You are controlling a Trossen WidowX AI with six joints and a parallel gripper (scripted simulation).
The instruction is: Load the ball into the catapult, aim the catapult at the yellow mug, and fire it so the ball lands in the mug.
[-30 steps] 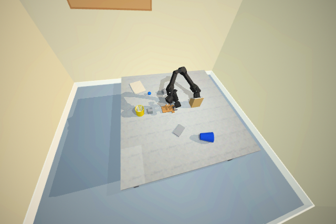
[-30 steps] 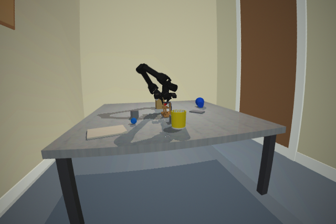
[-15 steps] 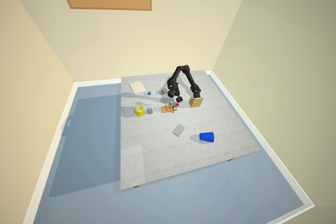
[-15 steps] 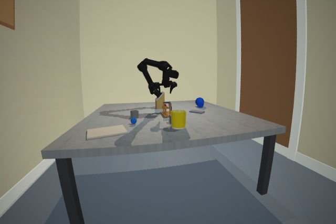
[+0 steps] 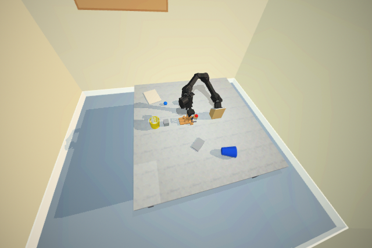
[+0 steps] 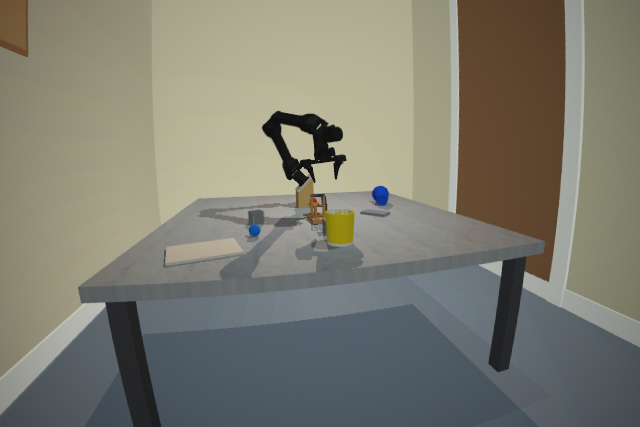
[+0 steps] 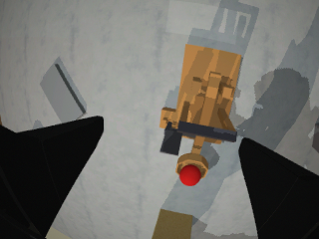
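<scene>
My gripper tip is now 11 cm past the red ball, 10 cm above it and 2 cm to the left of it. From my gripper tip the other things lie so: flat grey slab (25 cm to the left, 16 cm below, 3 cm behind); yellow mug (30 cm ahead, 14 cm below, 6 cm to the right); wooden catapult (11 cm below, 4 cm behind, 1 cm to the right).
</scene>
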